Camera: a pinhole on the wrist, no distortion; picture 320 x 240 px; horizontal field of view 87.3 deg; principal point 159.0 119.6 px. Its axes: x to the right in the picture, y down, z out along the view. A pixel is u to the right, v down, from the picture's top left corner.
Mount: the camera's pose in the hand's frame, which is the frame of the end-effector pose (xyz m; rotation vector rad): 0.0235 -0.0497 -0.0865 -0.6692 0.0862 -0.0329
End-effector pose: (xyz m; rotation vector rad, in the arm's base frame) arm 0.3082 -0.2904 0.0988 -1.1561 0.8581 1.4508
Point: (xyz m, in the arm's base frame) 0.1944 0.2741 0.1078
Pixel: 183.9 8.1
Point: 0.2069 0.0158 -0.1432
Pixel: 287.0 61.3
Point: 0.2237 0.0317 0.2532
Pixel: 108.5 16.0
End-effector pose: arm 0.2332 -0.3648 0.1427 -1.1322 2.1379 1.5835
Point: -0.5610 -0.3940 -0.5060
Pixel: outside the picture
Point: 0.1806 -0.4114 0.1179
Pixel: 225.7 135.6
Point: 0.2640 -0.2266 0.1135
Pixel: 59.9 7.7
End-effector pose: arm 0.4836 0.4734 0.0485 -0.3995 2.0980 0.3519
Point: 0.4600 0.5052 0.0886
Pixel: 58.7 177.5
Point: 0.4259 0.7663 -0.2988
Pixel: 234.9 130.2
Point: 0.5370 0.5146 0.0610
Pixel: 64.1 80.1
